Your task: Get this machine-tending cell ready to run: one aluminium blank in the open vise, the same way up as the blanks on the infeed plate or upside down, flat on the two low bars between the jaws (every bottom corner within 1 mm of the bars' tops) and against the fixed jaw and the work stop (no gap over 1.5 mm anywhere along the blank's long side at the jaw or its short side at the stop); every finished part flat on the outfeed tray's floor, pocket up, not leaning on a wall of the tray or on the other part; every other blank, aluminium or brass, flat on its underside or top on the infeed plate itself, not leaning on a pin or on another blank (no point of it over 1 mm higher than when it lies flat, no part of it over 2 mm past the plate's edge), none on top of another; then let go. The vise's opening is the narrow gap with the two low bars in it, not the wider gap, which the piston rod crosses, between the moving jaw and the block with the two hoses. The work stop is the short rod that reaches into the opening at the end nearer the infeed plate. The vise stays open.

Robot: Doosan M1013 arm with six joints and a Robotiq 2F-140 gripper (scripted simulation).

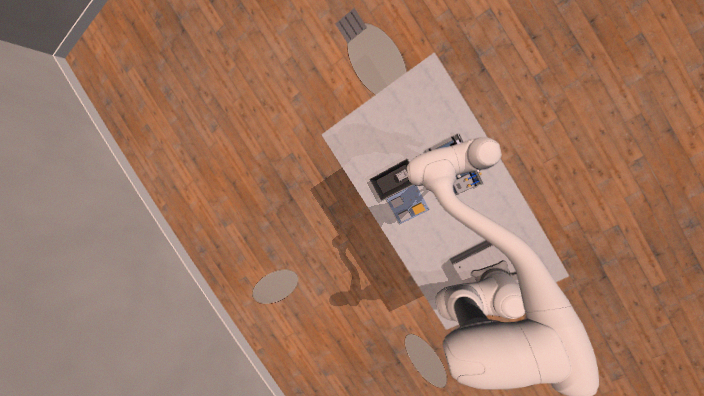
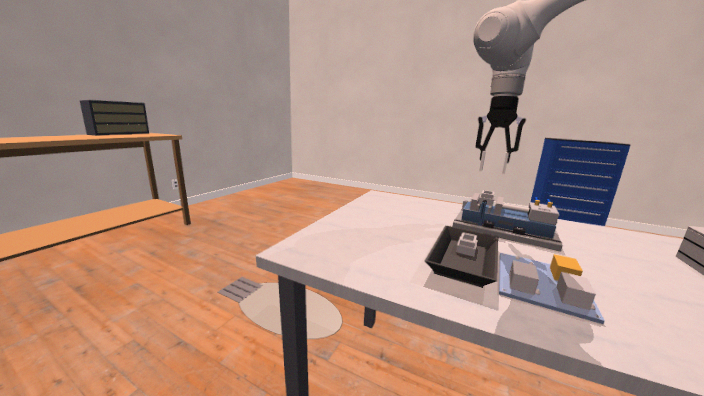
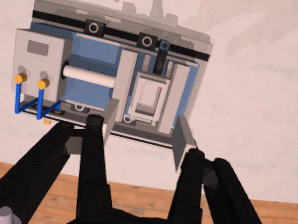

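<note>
Now: the fixed jaw 140 mm below my hand and 30 mm ahead of it. The rest, counted from my hand: moving jaw 140 mm below, 40 mm behind; then dark work stop rod 120 mm below, 50 mm to the left; then piston rod 140 mm below, 90 mm behind.
</note>
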